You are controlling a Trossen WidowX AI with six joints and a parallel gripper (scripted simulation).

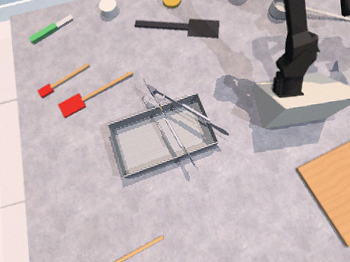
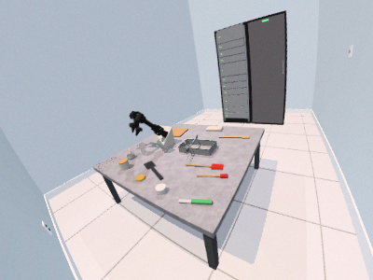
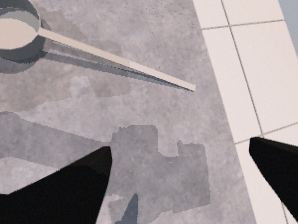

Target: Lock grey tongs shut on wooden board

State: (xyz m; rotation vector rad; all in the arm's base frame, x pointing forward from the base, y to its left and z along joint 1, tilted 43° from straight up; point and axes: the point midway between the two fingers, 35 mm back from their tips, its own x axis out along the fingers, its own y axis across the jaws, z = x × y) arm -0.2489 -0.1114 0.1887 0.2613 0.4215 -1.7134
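My gripper tip is now 62 cm short of the black lock piece, 21 cm to the right of it and 9 cm above it. From my gripper tip the other things lie so: wooden board (48 cm to the left, 16 cm below, 1 cm ahead); then black spatula (52 cm ahead, 16 cm below, 13 cm to the right); then grey roasting tin (63 cm ahead, 29 cm to the left, 14 cm below).
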